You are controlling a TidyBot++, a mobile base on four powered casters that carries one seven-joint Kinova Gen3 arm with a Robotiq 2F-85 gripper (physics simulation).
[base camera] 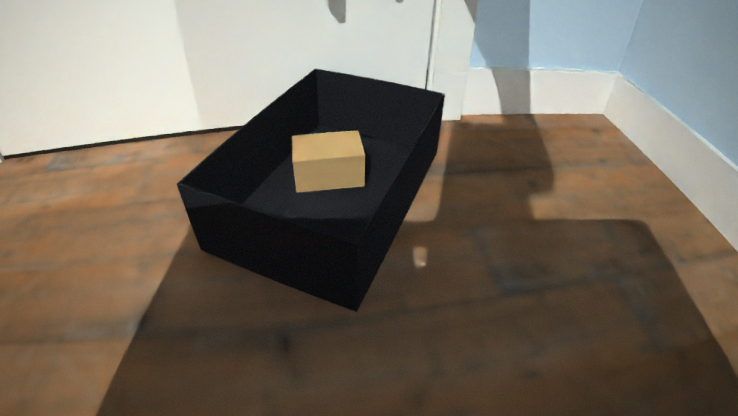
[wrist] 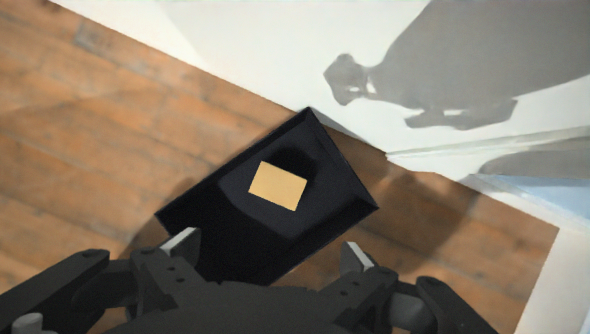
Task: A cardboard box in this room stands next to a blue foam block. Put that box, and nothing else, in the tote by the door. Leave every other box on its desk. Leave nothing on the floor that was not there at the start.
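Frame: origin at the arm's base, x left, y ahead, z down, level; metres.
Where they show: gripper, fingertip midpoint: (wrist: 271,250).
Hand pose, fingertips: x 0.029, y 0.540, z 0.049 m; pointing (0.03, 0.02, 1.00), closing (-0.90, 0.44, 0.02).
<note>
After its pixels a point has its place.
A tan cardboard box (base camera: 329,161) {x 0.040, y 0.518, z 0.348 m} (wrist: 278,186) {x 0.043, y 0.548, z 0.344 m} lies inside the black tote, on its floor, apart from the walls in the base camera view. The black tote (base camera: 279,248) {x 0.078, y 0.365, z 0.338 m} (wrist: 235,265) {x 0.033, y 0.365, z 0.394 m} stands on the wooden floor near the white door. My gripper (wrist: 271,250) {x 0.029, y 0.540, z 0.049 m} is open and empty, above the near part of the tote in the wrist view; the box is beyond its fingertips. The gripper does not show in the base camera view. The blue foam block and the desks do not show in either view.
The white door (base camera: 93,72) {x 0.412, y 0.642, z 0.262 m} (wrist: 240,45) {x 0.165, y 0.676, z 0.182 m} is behind the tote. A blue wall (base camera: 573,36) {x -0.371, y 0.770, z 0.245 m} with a white baseboard (base camera: 537,93) {x -0.319, y 0.749, z 0.354 m} meets a second wall at a corner on the right. Shadows of the robot fall on the wooden floor (base camera: 62,217) {x 0.423, y 0.463, z 0.397 m} (wrist: 125,125) {x 0.361, y 0.487, z 0.397 m} and the door.
</note>
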